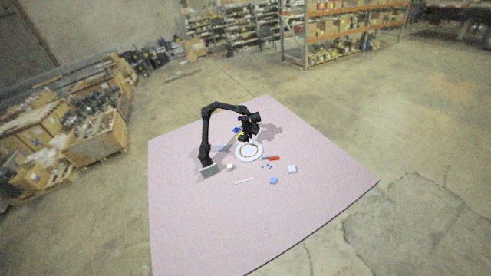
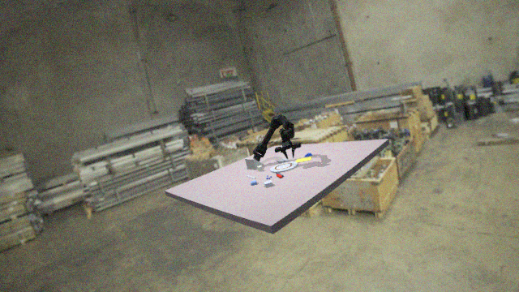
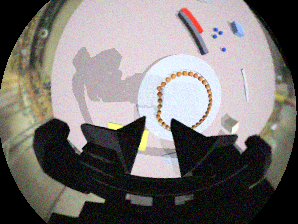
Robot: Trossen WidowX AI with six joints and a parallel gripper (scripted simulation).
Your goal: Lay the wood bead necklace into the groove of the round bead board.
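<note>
The yellow sheet is 13 cm to the left of my gripper tip, 5 cm below it and 1 cm behind it. From my gripper tip the other things lie so: cream cube 20 cm behind, 15 cm to the right, 4 cm below; red-handled tool 19 cm to the right, 8 cm ahead, 5 cm below; grey plate 21 cm behind, 9 cm to the left, 5 cm below.
</note>
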